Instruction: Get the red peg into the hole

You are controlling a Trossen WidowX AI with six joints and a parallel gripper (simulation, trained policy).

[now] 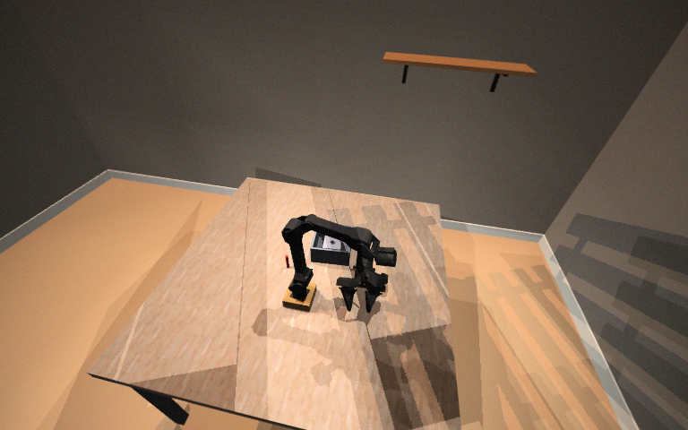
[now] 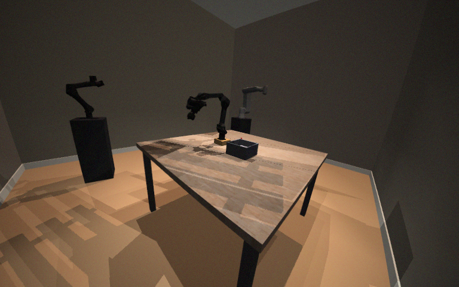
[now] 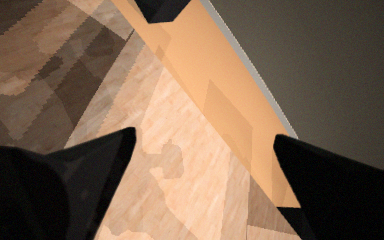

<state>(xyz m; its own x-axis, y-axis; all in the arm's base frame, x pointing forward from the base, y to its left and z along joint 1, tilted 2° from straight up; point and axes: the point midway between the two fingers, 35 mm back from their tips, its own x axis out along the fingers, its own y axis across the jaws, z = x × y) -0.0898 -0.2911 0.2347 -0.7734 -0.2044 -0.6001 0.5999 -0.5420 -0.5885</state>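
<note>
The red peg lies 440 mm to the left of my gripper tip, 240 mm ahead of it and 230 mm below it. Also, from my gripper tip: dark box: 440 mm ahead, 290 mm to the left, 240 mm below.
</note>
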